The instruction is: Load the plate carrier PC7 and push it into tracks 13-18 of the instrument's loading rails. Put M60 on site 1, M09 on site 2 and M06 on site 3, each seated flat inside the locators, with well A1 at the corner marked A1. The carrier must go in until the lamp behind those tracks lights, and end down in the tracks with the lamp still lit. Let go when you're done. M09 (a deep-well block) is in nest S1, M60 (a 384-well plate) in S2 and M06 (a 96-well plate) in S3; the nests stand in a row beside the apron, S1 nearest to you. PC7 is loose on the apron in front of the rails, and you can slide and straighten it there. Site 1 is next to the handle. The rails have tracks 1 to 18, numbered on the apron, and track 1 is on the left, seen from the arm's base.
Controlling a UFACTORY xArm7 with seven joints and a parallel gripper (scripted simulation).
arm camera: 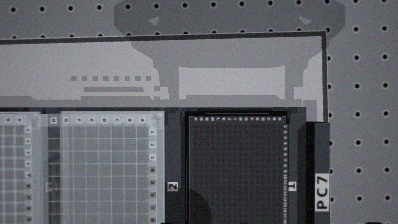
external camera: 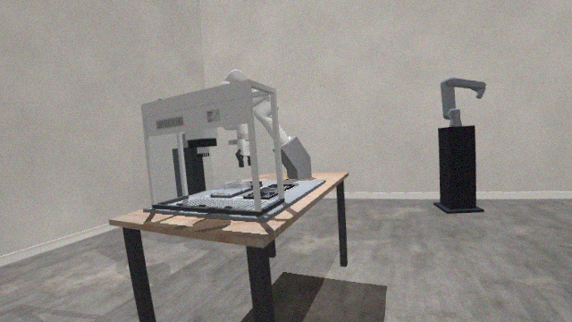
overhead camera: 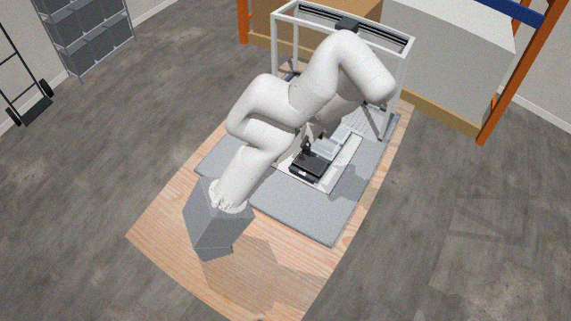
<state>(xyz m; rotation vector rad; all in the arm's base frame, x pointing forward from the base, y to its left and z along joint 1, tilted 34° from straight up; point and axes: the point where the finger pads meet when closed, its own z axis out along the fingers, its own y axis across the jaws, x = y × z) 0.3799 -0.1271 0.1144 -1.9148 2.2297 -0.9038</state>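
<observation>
Right now the white apron is 100 mm ahead of my hand, 60 mm to the left of it and 140 mm below it. Round my hand: dark plate carrier PC7: 90 mm ahead, 20 mm to the right, 120 mm below; 96-well plate M06: 100 mm ahead, 30 mm to the right, 110 mm below; deep-well block M09: 120 mm below.
</observation>
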